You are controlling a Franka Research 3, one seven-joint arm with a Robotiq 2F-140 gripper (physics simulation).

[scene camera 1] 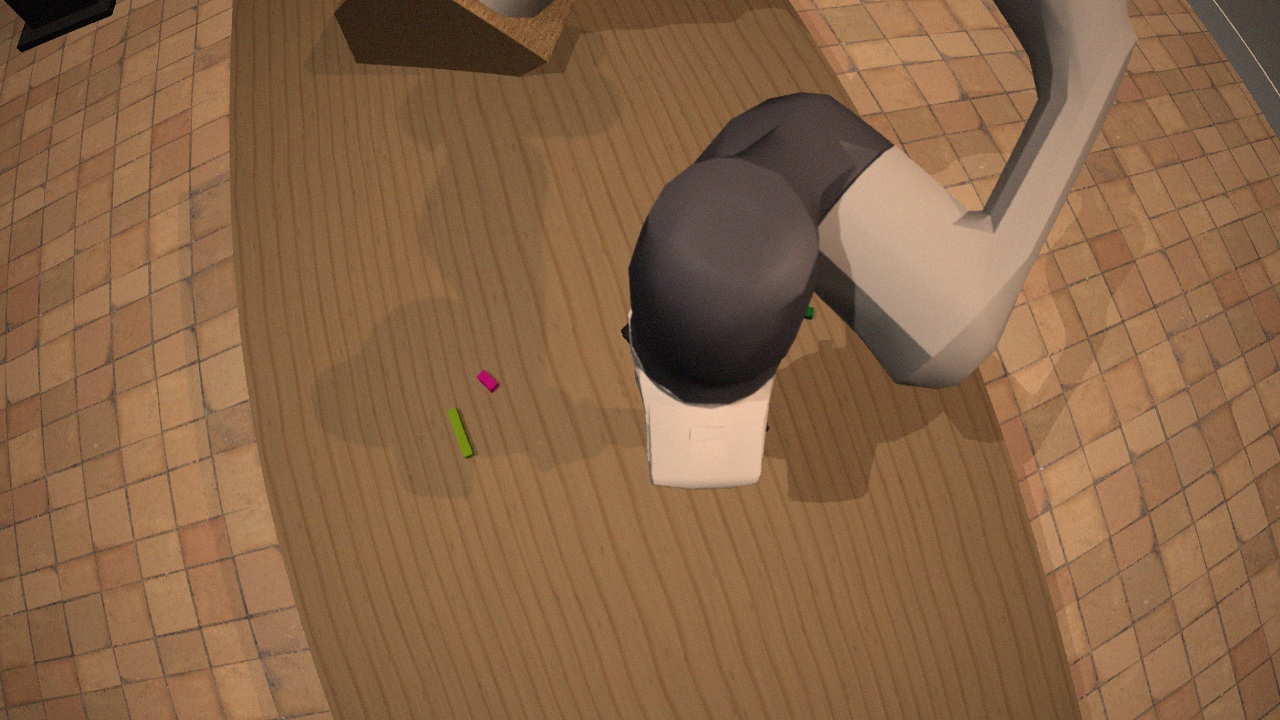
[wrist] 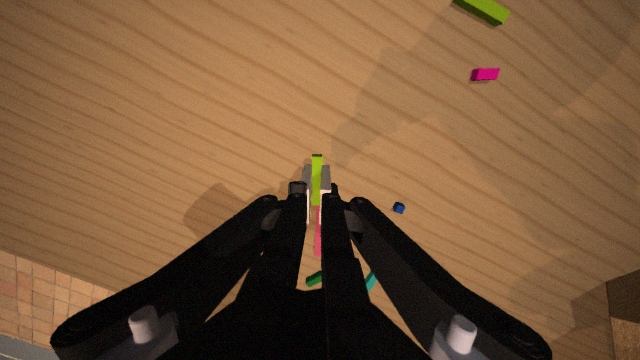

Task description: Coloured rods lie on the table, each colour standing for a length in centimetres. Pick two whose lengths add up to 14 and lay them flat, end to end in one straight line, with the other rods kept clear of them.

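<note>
My gripper [wrist: 316,177] is shut on a lime rod [wrist: 316,175], which points straight ahead between the fingertips. A red-pink rod [wrist: 318,235] shows between the fingers, in line with the held rod in the wrist view; whether they touch or differ in height I cannot tell. A dark green rod [scene camera 1: 808,313] [wrist: 313,279] and a teal rod [wrist: 370,281] are partly hidden by the gripper. A small blue piece [wrist: 398,207] lies right of the fingers. A magenta rod [scene camera 1: 487,381] [wrist: 485,74] lies near another lime rod [scene camera 1: 460,433] [wrist: 482,11]. The arm hides the fingertips in the scene view.
The wooden table [scene camera 1: 537,582] [wrist: 150,100] carries the rods. A brown angular wooden object [scene camera 1: 438,40] [wrist: 622,295] stands at the table's far end in the scene view. The arm [scene camera 1: 725,268] spans the table from the right. Tiled floor [scene camera 1: 116,447] borders the table.
</note>
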